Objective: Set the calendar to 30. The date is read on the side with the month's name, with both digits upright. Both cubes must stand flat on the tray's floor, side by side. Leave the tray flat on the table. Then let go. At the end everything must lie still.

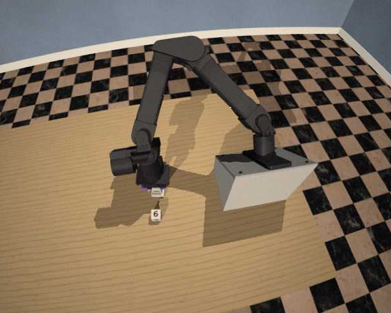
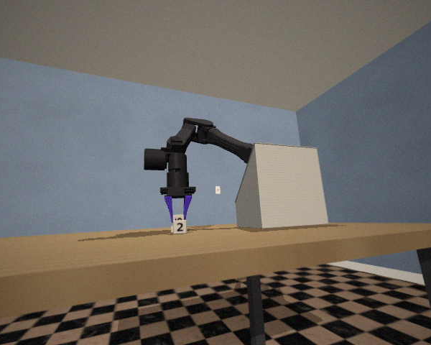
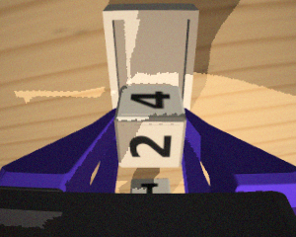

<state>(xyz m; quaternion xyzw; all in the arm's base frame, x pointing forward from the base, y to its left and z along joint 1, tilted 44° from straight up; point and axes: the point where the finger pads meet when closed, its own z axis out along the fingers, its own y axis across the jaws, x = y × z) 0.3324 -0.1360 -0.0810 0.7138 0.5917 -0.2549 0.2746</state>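
The white tray lies 10 mm to the right of my hand and 20 mm below it.
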